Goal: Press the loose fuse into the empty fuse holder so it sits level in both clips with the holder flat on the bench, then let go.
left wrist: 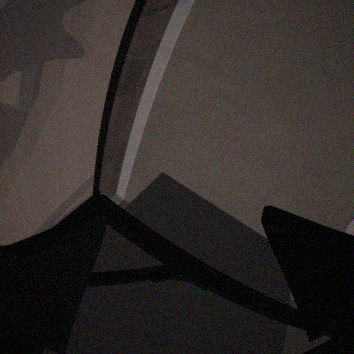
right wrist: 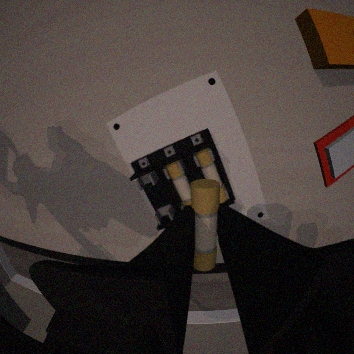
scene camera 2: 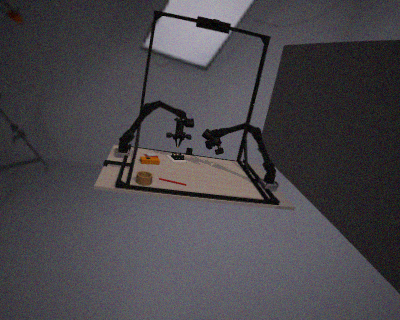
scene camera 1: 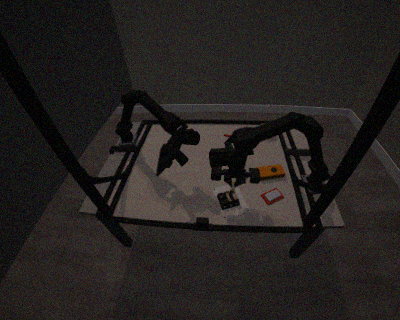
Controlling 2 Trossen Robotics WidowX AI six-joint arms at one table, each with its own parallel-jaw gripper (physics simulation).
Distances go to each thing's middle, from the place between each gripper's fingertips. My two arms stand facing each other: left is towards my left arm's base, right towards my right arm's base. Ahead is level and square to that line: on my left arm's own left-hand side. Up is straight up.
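Orange block [right wrist: 320,33]: 150 mm below my left hand, 290 mm ahead of it, 440 mm to the right of it.
My right gripper: 80 mm above the orange block, 150 mm to the left of it, 200 mm short of it.
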